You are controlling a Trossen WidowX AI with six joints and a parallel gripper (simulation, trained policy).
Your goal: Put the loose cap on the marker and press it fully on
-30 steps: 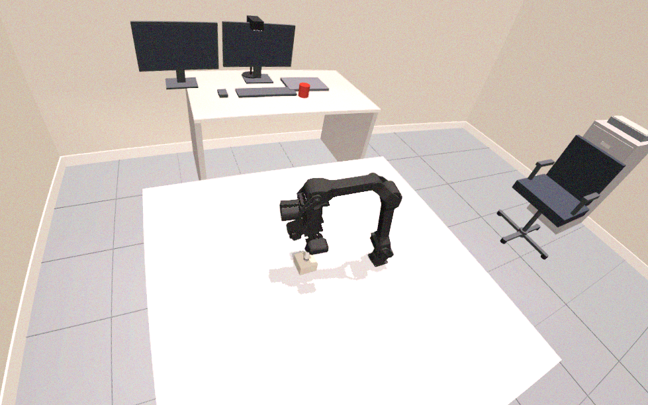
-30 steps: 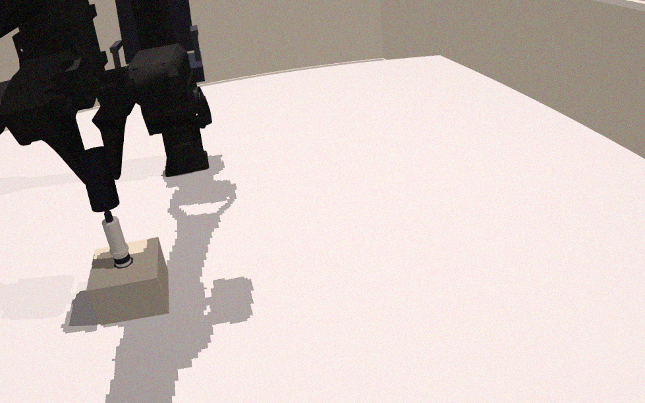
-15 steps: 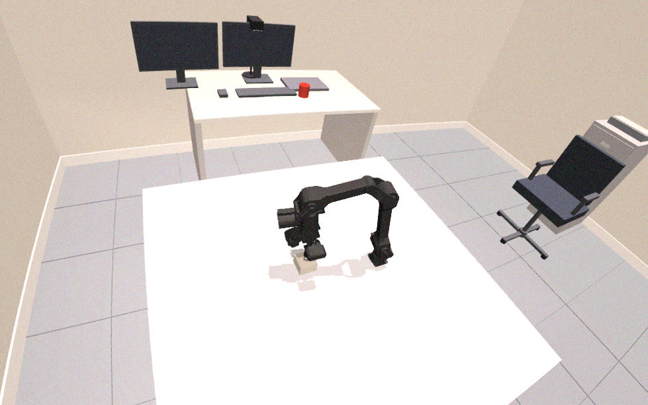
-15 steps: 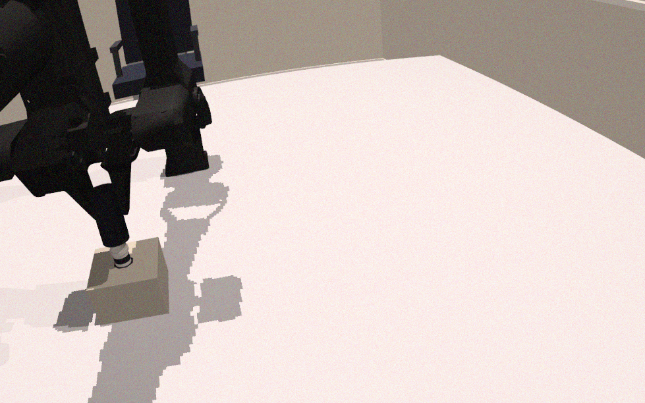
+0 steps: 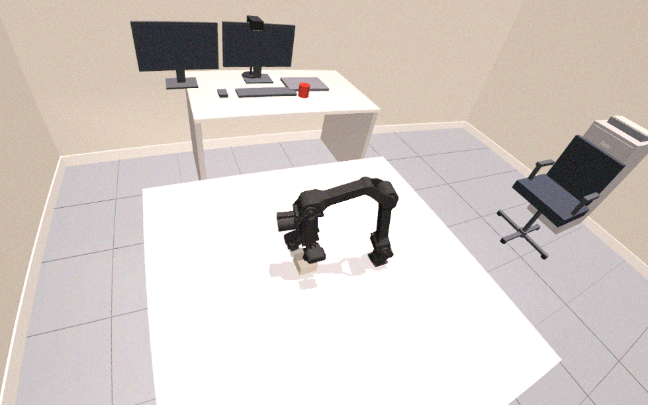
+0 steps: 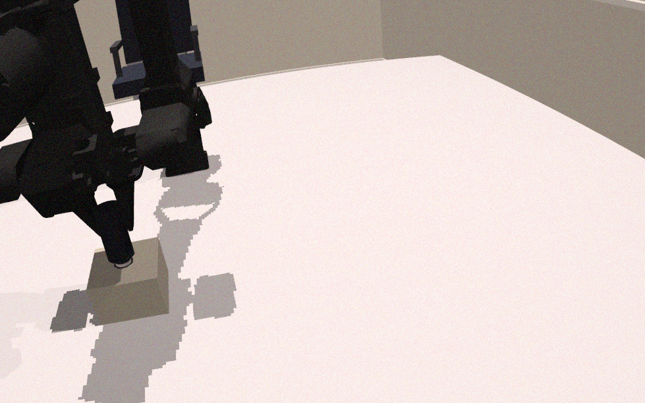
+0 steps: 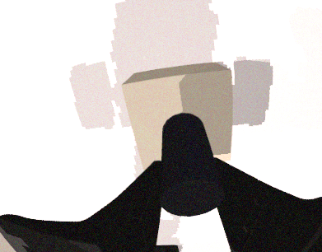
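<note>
Right now the black cap is 1 cm ahead of my gripper tip. Round my gripper tip: beige holder block: 1 cm ahead, 5 cm below.
</note>
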